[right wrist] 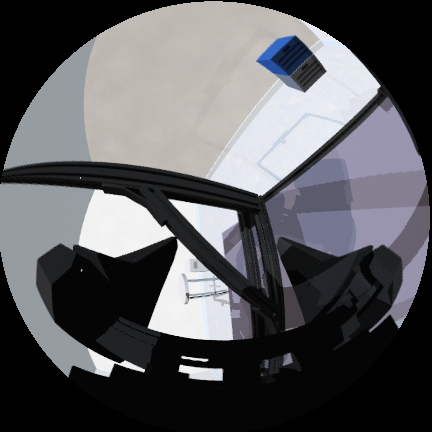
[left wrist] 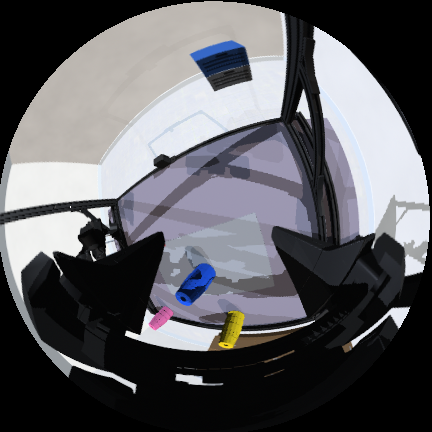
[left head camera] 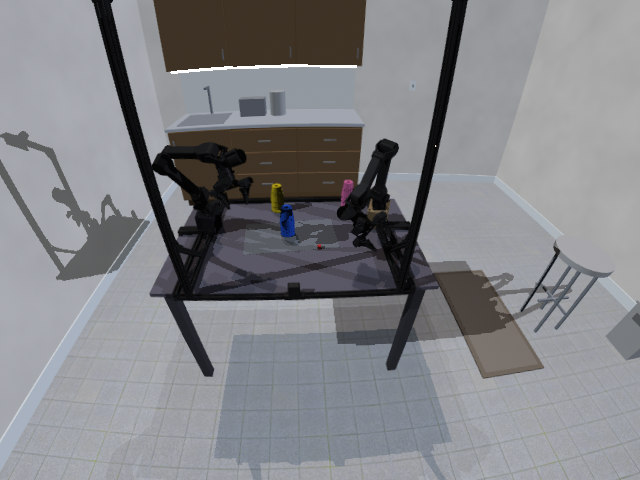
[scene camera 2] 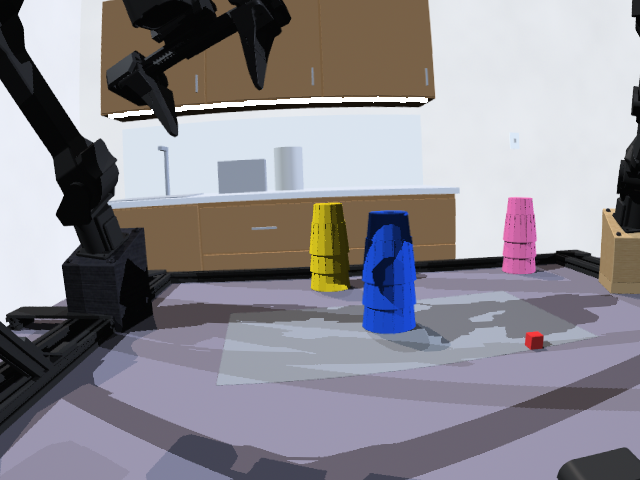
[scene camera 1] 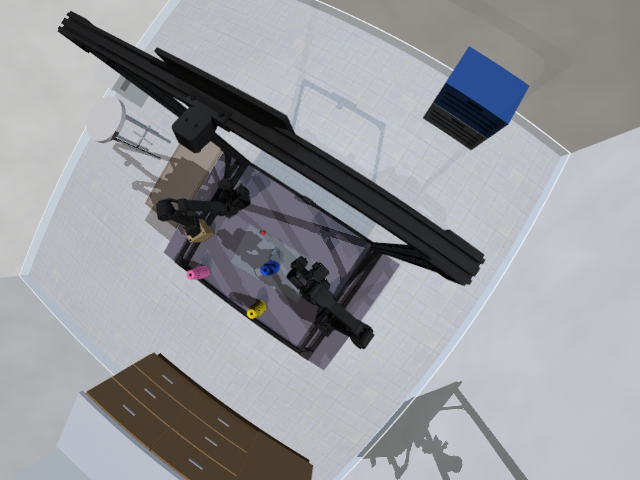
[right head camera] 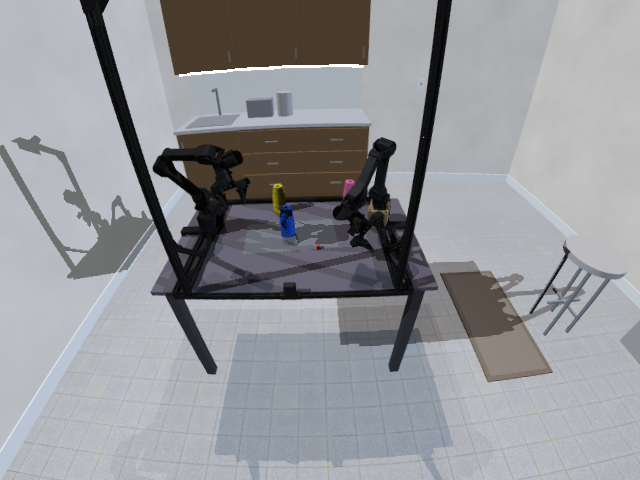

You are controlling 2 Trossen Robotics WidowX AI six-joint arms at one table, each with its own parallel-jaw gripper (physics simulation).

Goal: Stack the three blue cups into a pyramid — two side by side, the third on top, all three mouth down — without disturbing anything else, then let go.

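Frame: origin at the left arm's base, x back, y right, z up, level; metres.
Where they show: left gripper, between the fingertips: (left wrist: 219, 234) (left head camera: 238, 206) (scene camera 2: 214, 112) (scene camera 1: 311, 265) (right head camera: 236, 207); right gripper, between the fingertips: (right wrist: 228, 242) (left head camera: 383, 244) (scene camera 1: 235, 178) (right head camera: 380, 244); left arm's base, origin of its link: (left head camera: 206, 209) (scene camera 2: 103, 245) (scene camera 1: 327, 323) (right head camera: 208, 210); right arm's base, origin of its link: (left head camera: 379, 205) (scene camera 2: 634, 222) (scene camera 1: 193, 230) (right head camera: 379, 204).
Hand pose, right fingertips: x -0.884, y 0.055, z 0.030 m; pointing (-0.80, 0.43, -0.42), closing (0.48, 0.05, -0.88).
Note:
Things, the pixels of their top centre, and the offset from my right fingertips. Level surfaces: height alone.
- pale translucent mat, height of its surface: dz -0.147 m
- yellow cup stack, centre of its top: (scene camera 2: 326, 203) (left wrist: 225, 344) (scene camera 1: 252, 313) (left head camera: 275, 185) (right head camera: 277, 186) dy -0.338, dx +0.620, dz +0.004 m
- pink stack, centre of its top: (scene camera 2: 519, 197) (right head camera: 350, 181) (left head camera: 348, 181) (scene camera 1: 189, 275) (left wrist: 151, 327) dy -0.518, dx +0.258, dz +0.004 m
- small red cube, centre of its top: (scene camera 2: 534, 334) (left head camera: 319, 245) (scene camera 1: 262, 233) dy -0.077, dx +0.293, dz -0.132 m
The blue cups (left head camera: 287, 227) (right head camera: 287, 227) (scene camera 1: 269, 267) (scene camera 2: 388, 317) (left wrist: 200, 280) stand nested in one upright stack, mouth down, on the pale translucent mat (scene camera 2: 279, 364). A shadow falls across their front. My left gripper (scene camera 2: 217, 111) (left wrist: 219, 234) is open and empty, high above the table and left of the blue stack in scene camera 2. My right gripper (right wrist: 228, 242) is open and empty, well to the right of the stack in the left head camera, beside its own arm. No cup shows in the right wrist view.
A yellow cup stack (left head camera: 277, 198) (scene camera 1: 256, 308) (scene camera 2: 328, 240) (left wrist: 233, 327) stands behind the blue one. A pink stack (scene camera 1: 198, 272) (scene camera 2: 519, 227) (left wrist: 161, 318) stands at the back right in scene camera 2. A small red cube (left head camera: 319, 246) (scene camera 1: 263, 232) (scene camera 2: 533, 340) lies near the mat's right edge there.

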